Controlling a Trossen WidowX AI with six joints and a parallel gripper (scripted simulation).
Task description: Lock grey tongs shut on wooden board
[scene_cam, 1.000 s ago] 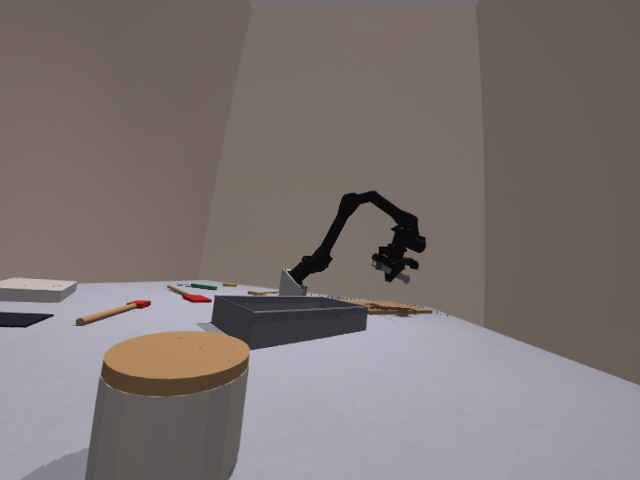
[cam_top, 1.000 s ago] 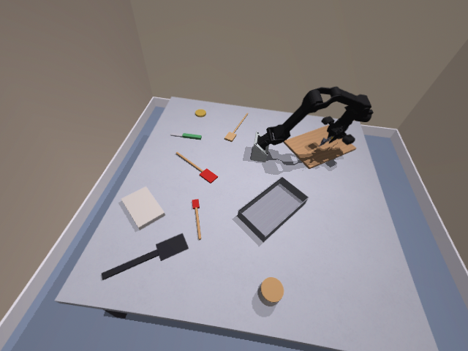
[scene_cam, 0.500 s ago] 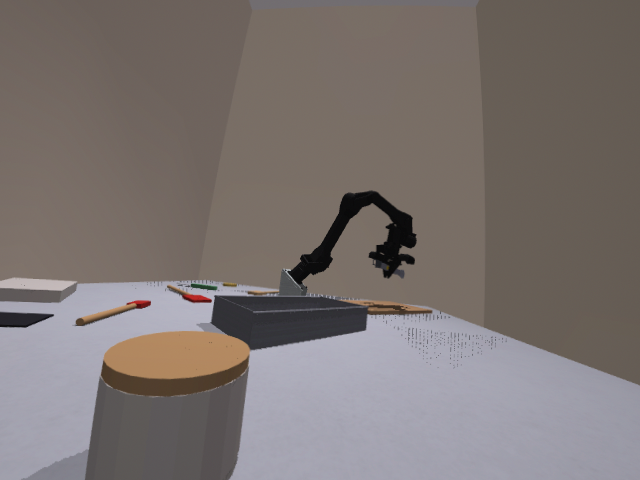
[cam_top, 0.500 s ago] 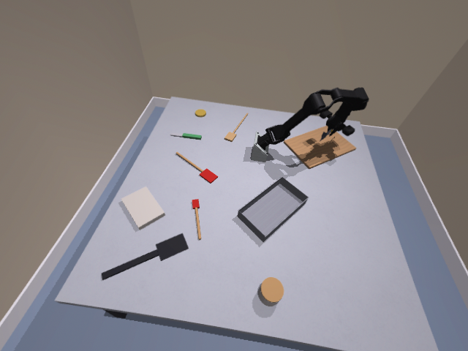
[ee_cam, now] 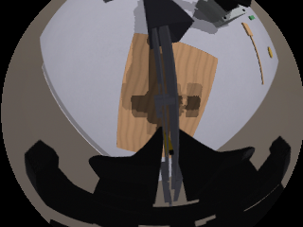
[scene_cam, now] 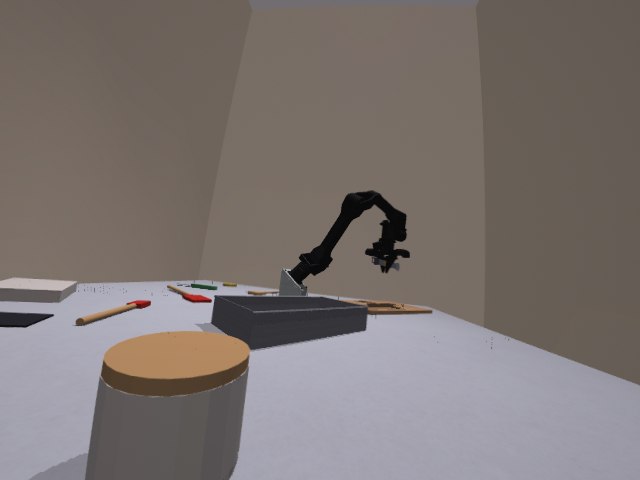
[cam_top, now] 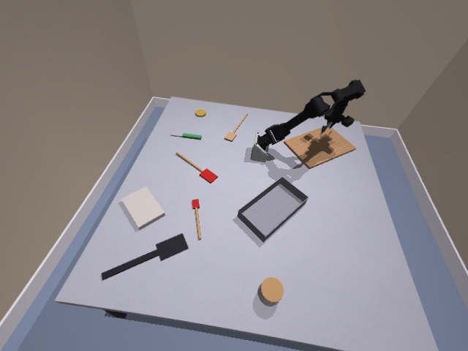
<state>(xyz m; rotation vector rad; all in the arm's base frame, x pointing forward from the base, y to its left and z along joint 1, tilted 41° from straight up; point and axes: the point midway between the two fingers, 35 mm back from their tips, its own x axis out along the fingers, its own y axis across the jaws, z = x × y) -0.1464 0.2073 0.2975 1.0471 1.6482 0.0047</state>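
My gripper tip is now 1 cm past the wooden board and 14 cm above it. Also, from my gripper tip: red spatula (33 cm ahead, 65 cm to the right, 14 cm below); roasting tin (50 cm ahead, 25 cm to the right, 12 cm below); yellow disc (14 cm behind, 77 cm to the right, 14 cm below).
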